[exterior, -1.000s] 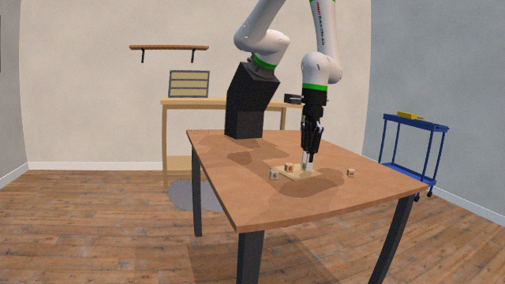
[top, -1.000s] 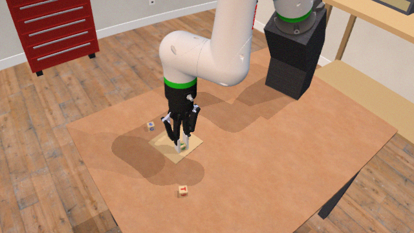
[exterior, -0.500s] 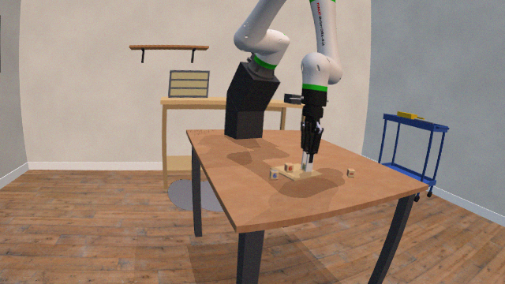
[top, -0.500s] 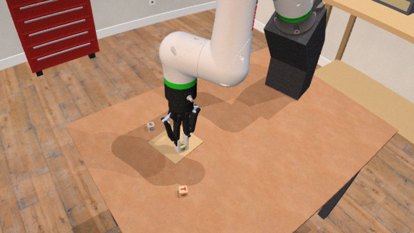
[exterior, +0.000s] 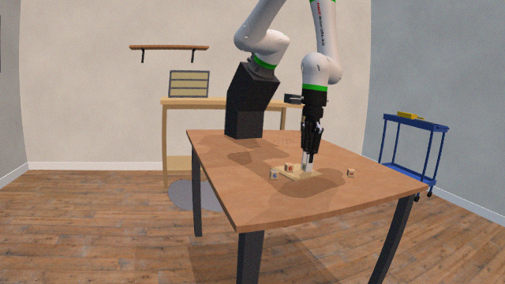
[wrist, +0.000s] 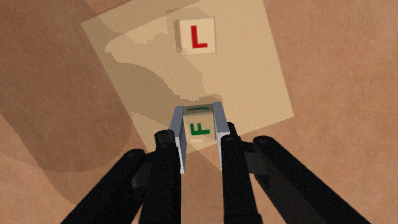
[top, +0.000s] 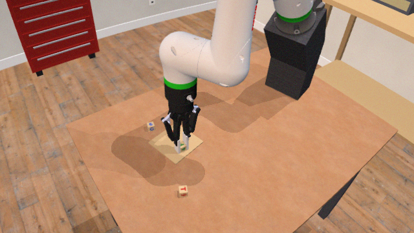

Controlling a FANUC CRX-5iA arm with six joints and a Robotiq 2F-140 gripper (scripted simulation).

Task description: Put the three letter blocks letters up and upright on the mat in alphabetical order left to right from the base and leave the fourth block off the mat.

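The tan mat is 4 cm to the right of my hand and 4 cm below it.
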